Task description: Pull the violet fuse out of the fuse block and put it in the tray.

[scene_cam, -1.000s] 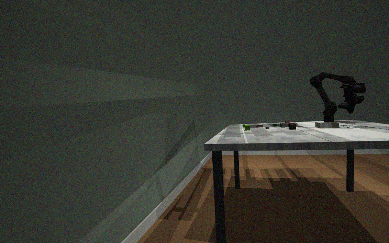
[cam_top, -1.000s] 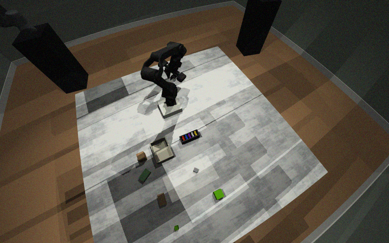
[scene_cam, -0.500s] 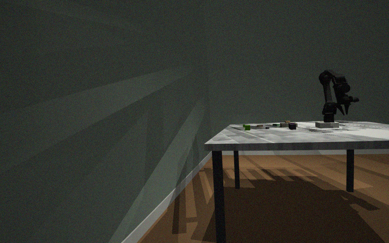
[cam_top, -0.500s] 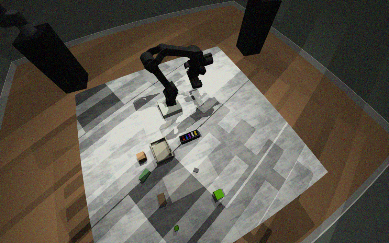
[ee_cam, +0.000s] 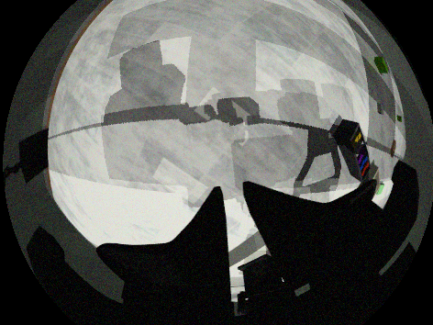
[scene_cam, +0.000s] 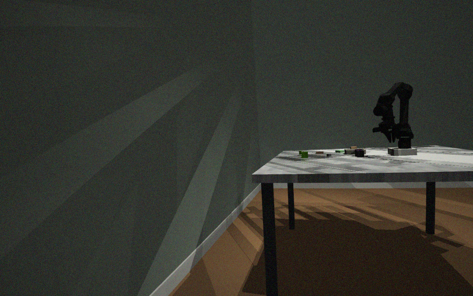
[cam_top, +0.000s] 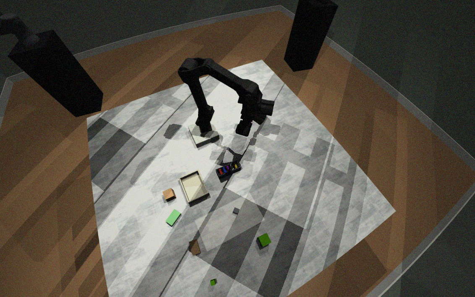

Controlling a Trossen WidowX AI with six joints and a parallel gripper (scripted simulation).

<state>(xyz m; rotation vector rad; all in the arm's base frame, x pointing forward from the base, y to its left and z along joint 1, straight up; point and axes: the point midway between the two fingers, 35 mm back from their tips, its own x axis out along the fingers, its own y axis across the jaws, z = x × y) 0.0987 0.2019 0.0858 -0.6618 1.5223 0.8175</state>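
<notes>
Right now the yellow fuse is 17 cm ahead of my gripper tip, 11 cm to the right of it and 7 cm below it. The rest, counted from my gripper tip: blue fuse: 18 cm ahead, 17 cm to the right, 7 cm below; then violet fuse: 18 cm ahead, 15 cm to the right, 7 cm below; then red fuse: 19 cm to the right, 18 cm ahead, 7 cm below.
</notes>
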